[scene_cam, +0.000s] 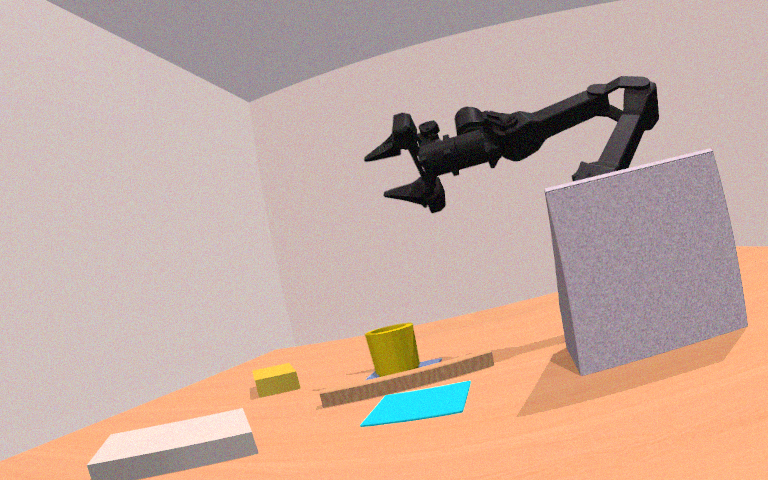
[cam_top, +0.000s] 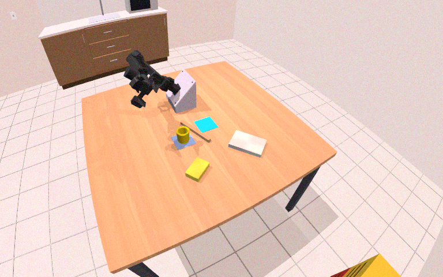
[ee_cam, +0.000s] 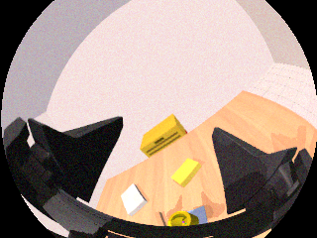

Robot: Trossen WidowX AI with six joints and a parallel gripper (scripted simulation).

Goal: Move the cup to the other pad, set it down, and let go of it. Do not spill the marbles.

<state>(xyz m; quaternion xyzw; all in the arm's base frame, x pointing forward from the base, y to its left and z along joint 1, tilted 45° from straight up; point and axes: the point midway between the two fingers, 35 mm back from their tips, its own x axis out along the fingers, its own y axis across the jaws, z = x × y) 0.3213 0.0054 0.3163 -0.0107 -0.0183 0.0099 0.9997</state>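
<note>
My gripper tip is now 20 mm past the yellow cup, 140 mm to the right of it and 280 mm above it. The rest, counted from my gripper tip: flat white box 160 mm ahead, 440 mm to the left, 300 mm below; then thin wooden stick 50 mm behind, 220 mm to the left, 320 mm below; then cyan pad 90 mm behind, 310 mm to the left, 330 mm below.
</note>
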